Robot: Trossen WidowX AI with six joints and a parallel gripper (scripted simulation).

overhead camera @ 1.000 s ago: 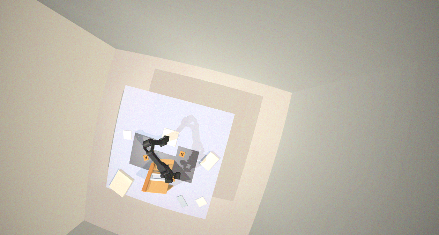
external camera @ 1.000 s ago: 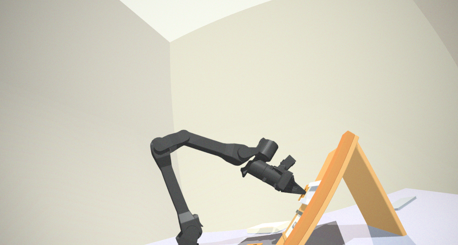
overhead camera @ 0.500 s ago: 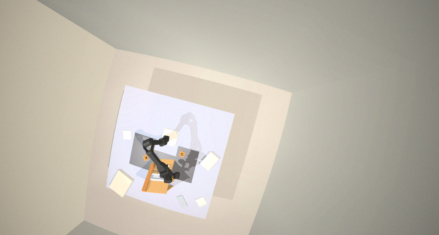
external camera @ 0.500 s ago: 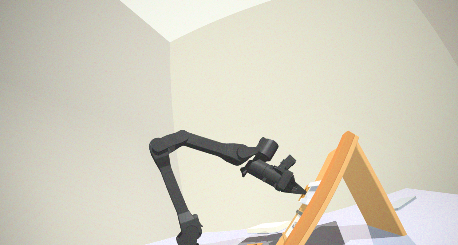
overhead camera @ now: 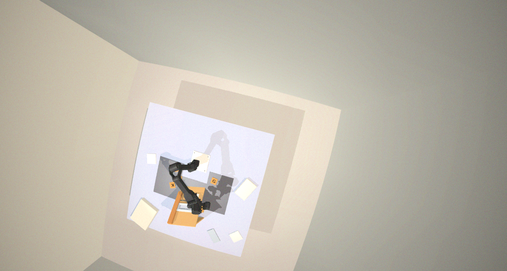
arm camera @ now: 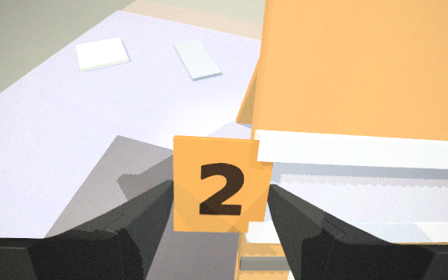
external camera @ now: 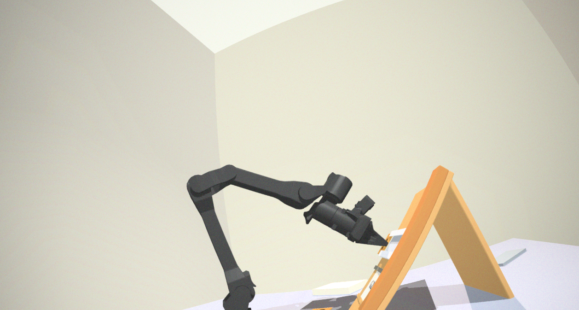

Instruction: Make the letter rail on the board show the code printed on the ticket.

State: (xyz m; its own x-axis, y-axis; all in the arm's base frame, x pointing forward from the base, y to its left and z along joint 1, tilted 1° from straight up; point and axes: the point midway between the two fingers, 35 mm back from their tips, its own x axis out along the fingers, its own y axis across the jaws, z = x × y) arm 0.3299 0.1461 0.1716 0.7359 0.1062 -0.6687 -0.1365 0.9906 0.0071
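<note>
Now: gripper tip 100 mm to the left of the white ticket, 80 mm above it and 50 mm past it. The rest, counted from my gripper tip: grey slab 360 mm ahead, 160 mm below, 110 mm to the left; grey mat 160 mm to the right, 160 mm below, 150 mm behind.
</note>
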